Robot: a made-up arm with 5 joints.
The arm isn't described. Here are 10 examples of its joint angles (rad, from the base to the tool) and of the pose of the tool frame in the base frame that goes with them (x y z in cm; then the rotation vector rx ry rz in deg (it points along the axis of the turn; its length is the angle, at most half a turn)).
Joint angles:
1: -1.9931 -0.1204 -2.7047 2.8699 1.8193
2: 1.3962 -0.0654 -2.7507 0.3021 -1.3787
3: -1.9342 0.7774 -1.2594 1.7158 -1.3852
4: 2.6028 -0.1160 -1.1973 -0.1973 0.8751
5: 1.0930 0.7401 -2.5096 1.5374 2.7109
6: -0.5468 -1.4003 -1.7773 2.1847 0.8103
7: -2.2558 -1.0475 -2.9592 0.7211 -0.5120
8: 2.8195 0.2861 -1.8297 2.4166 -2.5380
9: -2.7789 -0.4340 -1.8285 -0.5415 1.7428
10: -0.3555 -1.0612 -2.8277 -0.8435 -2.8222
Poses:
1: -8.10 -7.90 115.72 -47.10 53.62 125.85
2: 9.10 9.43 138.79 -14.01 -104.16 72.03
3: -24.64 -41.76 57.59 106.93 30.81 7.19
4: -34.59 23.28 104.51 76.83 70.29 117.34
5: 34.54 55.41 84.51 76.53 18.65 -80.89
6: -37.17 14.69 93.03 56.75 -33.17 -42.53
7: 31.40 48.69 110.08 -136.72 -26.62 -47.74
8: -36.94 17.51 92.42 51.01 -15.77 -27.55
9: -7.10 0.00 135.16 -57.74 -121.16 -14.68
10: -66.82 15.37 95.39 68.88 45.59 154.63
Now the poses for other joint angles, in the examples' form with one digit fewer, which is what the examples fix.
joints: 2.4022 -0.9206 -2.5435 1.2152 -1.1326
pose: 30.9 -20.5 121.9 46.9 -95.3 131.5
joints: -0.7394 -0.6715 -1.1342 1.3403 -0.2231
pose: 0.5 -12.1 100.6 28.9 17.3 -25.3
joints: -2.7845 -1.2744 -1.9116 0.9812 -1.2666
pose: 33.6 19.4 112.4 -74.1 59.5 -105.9
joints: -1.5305 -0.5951 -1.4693 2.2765 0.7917
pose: -5.6 -2.1 105.3 77.9 3.4 -123.7
